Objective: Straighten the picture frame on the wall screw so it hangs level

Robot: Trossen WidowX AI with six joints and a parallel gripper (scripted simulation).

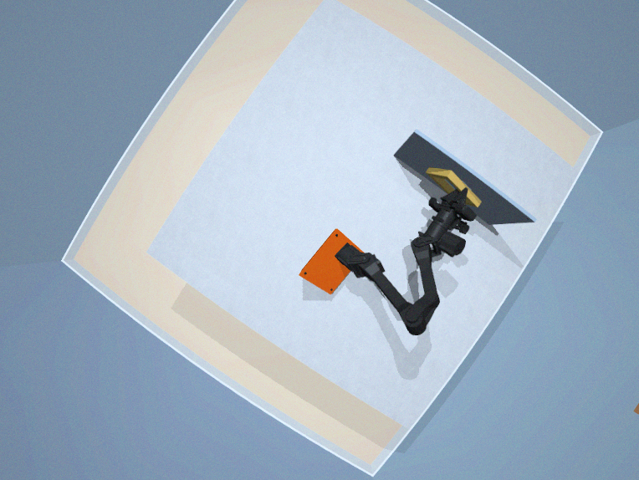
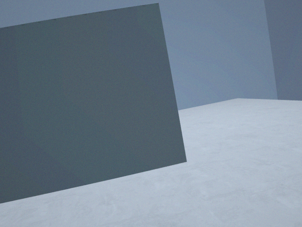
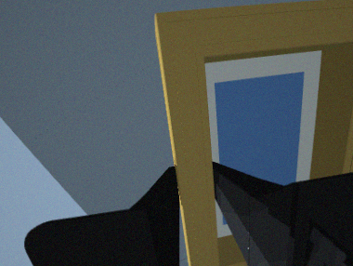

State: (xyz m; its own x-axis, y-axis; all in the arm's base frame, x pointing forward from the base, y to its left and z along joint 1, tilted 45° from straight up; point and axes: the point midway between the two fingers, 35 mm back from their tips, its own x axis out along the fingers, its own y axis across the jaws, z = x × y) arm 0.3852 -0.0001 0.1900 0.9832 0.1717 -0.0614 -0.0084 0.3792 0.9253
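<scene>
My gripper tip is 50 mm above the picture frame and 20 mm to the right of it. From my gripper tip the other things lie so: grey wall panel: 60 mm below, 10 mm to the left, 10 mm ahead.
</scene>
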